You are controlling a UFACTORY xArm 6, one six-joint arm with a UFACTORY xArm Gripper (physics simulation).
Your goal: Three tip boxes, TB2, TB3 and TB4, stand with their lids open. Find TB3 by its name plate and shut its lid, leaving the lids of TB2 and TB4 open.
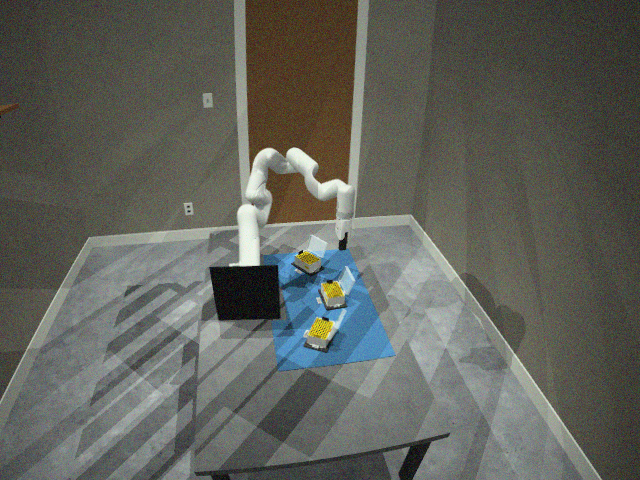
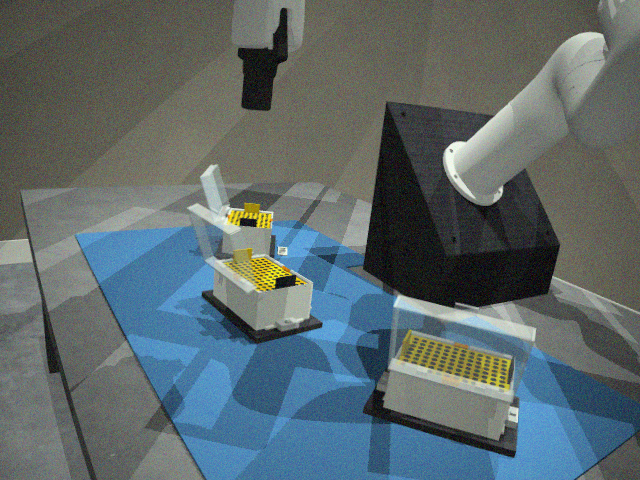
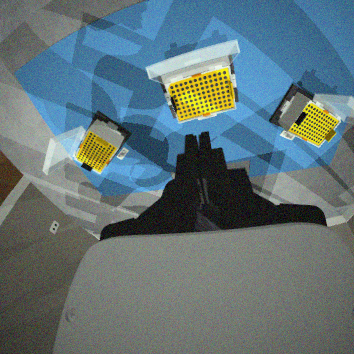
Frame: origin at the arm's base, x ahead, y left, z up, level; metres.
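Seen in the pictures: gripper, fingertip midpoint: (image 1: 342,249) (image 2: 255,109) (image 3: 200,149); arm's base, origin of the base link: (image 1: 249,271) (image 2: 471,174).
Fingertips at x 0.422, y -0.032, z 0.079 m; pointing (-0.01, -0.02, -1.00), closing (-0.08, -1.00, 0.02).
Pixels of each thing's top centre, then the offset from my fingertips to it. Level surfaces: height alone.
- middle box, middle of its top: (image 2: 263,262) (image 3: 202,98) (image 1: 333,287) 0.204 m down, 0.037 m back, 0.009 m right
- door-side box, middle of its top: (image 2: 459,348) (image 3: 91,157) (image 1: 307,255) 0.204 m down, 0.088 m back, 0.283 m left
- third box, middle of its top: (image 2: 250,210) (image 3: 318,128) (image 1: 321,325) 0.204 m down, 0.163 m back, 0.254 m right
- blue mat, its level: 0.278 m down
- grey table, its level: 0.281 m down
Three white tip boxes with yellow racks have raised clear lids. The middle box (image 1: 332,293) (image 2: 240,302) (image 3: 202,95) has its lid (image 1: 347,280) (image 3: 195,61) up on the side away from the arm's base. The door-side box (image 1: 308,261) (image 2: 444,408) (image 3: 96,150) has its lid (image 1: 317,246) (image 3: 62,146) up. The third box (image 1: 320,330) (image 2: 248,241) (image 3: 316,122) has its lid (image 1: 340,320) (image 2: 213,186) up. Small white plates show beside boxes; their text is too small to read, so I cannot tell which is TB3. My gripper (image 1: 342,248) (image 2: 256,108) (image 3: 200,149) is shut, empty and high above the boxes.
The boxes stand on dark bases on a blue mat (image 1: 361,341) (image 2: 310,439) (image 3: 45,80). The arm's black slanted pedestal (image 1: 247,293) (image 2: 403,206) stands beside the mat on the grey table (image 1: 232,403). The arm arches high from it to the gripper.
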